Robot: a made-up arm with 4 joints. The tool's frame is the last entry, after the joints. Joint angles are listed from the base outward. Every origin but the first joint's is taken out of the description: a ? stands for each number. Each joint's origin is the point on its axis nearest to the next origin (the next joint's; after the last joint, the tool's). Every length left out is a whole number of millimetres.
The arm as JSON. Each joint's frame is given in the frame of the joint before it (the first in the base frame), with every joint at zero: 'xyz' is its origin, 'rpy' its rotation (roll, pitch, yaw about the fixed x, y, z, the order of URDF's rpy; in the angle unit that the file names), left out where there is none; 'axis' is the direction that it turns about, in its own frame. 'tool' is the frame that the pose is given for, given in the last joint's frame.
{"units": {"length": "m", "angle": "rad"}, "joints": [
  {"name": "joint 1", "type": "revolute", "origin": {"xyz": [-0.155, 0.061, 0.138], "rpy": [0.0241, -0.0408, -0.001]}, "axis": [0.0, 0.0, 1.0]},
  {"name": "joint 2", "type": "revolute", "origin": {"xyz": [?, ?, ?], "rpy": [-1.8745, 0.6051, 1.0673]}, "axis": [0.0, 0.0, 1.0]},
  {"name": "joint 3", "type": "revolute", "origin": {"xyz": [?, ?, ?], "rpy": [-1.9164, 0.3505, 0.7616]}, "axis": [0.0, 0.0, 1.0]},
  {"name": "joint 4", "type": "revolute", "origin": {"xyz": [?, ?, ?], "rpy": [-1.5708, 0.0, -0.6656]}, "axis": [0.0, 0.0, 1.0]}
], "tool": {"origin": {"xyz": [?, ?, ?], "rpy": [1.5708, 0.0, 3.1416]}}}
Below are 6 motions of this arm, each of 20 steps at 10 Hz.
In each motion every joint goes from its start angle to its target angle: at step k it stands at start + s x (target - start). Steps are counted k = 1, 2, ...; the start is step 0. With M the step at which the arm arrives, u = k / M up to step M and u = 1 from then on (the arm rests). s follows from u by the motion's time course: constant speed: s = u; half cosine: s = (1 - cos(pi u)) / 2; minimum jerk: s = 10 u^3 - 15 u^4 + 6 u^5.
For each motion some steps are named. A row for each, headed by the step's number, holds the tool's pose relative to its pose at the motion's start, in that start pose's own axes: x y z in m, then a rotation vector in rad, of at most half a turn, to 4 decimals.
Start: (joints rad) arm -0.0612 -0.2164 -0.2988 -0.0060
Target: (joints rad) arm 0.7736 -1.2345 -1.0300 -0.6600
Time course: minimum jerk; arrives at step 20
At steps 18, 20:
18: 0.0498 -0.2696 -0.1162 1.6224 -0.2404 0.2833
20: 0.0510 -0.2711 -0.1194 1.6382 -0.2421 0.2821

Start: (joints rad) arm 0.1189 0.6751 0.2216 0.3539
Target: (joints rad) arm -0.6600 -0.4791 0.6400 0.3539
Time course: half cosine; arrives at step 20
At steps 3, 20:
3: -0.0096 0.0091 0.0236 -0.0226 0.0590 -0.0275
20: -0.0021 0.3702 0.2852 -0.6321 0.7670 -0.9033

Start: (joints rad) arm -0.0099 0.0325 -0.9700 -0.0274
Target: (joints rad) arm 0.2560 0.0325 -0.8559 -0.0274
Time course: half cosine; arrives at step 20
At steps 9, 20:
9: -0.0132 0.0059 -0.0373 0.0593 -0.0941 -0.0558
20: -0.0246 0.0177 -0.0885 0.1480 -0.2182 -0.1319

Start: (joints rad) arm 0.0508 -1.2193 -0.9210 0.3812
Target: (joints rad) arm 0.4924 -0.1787 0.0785 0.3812
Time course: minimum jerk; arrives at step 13
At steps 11, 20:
11: 0.1528 -0.1572 -0.1525 -0.1182 -0.7562 -0.4251
20: 0.1621 -0.1612 -0.1546 -0.1077 -0.7857 -0.4327

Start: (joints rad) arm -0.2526 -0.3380 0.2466 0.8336
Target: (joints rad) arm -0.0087 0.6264 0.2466 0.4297
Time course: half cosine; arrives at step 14
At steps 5, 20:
5: 0.0896 -0.0350 -0.0177 -0.0306 -0.3542 0.1074
20: 0.3238 -0.0628 0.0123 0.0057 -1.2704 0.3469

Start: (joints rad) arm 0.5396 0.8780 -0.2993 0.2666
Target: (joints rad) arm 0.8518 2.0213 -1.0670 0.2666
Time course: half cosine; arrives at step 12
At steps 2, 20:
2: 0.0096 -0.0177 -0.0212 -0.0460 -0.0668 0.0492
20: 0.1692 -0.2351 -0.0683 -1.0643 -0.6795 0.4630

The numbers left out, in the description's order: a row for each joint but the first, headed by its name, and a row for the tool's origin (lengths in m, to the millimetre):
joint 2: -0.133 0.203 0.0
joint 3: -0.006 0.146 0.0
joint 4: 0.177 -0.176 0.0
tool: -0.036 0.023 0.0

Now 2 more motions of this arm.
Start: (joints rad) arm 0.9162 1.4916 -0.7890 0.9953
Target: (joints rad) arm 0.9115 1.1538 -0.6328 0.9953
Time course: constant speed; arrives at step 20
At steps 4, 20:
4: -0.0117 0.0183 0.0048 0.0740 0.0310 0.0189
20: -0.0638 0.0830 0.0410 0.3636 0.1732 0.0867

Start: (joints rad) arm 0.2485 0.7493 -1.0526 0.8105
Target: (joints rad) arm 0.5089 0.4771 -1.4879 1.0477
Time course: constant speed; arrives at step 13
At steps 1, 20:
1: 0.0024 0.0017 -0.0035 0.0059 0.0077 0.0264
20: 0.0521 0.0236 -0.0432 0.0067 0.0210 0.3388

